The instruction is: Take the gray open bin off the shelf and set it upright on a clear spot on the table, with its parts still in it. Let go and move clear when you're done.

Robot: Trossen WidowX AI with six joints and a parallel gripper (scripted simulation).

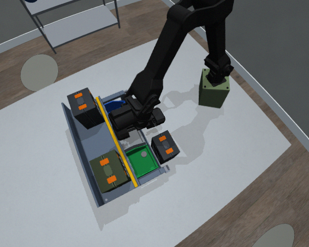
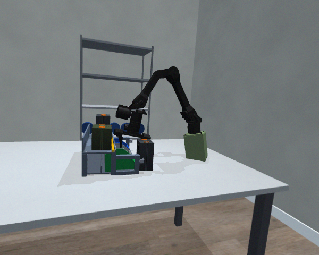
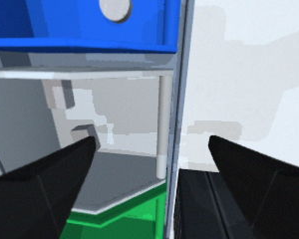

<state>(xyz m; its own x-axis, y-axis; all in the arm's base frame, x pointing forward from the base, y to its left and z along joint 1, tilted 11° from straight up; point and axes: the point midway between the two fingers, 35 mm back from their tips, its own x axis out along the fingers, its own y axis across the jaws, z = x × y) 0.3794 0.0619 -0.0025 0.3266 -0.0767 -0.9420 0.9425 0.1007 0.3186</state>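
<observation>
The gray open bin is 6 cm ahead of my hand and 4 cm below it. Round my hand: yellow rail 10 cm ahead, 1 cm to the left, 2 cm above; then blue bin 7 cm ahead, 11 cm to the right, 4 cm below; then green bin 5 cm ahead, 12 cm to the left, 4 cm below.
</observation>
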